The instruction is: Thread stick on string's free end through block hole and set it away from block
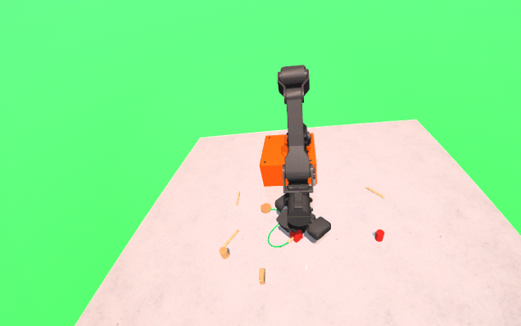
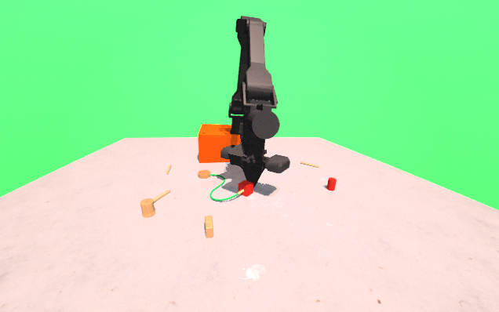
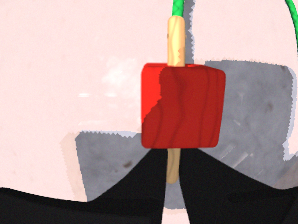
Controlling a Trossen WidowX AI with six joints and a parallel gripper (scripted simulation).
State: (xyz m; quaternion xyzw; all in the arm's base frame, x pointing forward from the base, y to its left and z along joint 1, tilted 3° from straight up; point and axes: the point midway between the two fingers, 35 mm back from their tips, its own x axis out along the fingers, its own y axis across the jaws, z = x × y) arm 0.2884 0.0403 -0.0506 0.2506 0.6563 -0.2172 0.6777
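My gripper tip is 20 mm short of the red cube, 20 mm to the left of it and 10 mm below it. The rest, counted from my gripper tip: thin wooden stick: 30 mm ahead, 20 mm to the right, 10 mm above; then small wooden block: 170 mm ahead, 90 mm to the right; then round wooden button: 90 mm behind, 150 mm to the right.
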